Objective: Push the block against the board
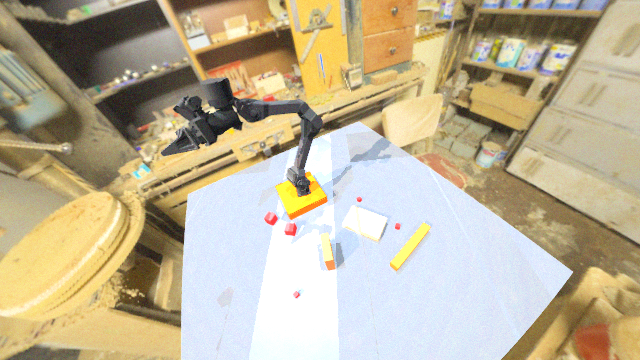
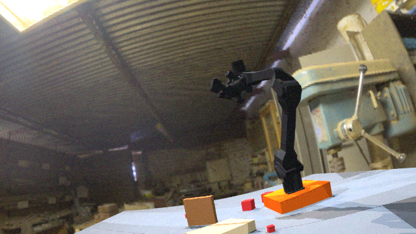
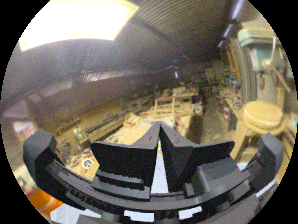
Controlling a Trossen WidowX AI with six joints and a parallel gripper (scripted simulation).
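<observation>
My gripper tip is now 120 mm short of the orange-brown square block, 300 mm to the right of it and 490 mm above it. The rest, counted from my gripper tip: pale block (30 mm ahead, 480 mm to the left, 520 mm below); then long yellow-orange bar (190 mm ahead, 600 mm to the left, 520 mm below).
</observation>
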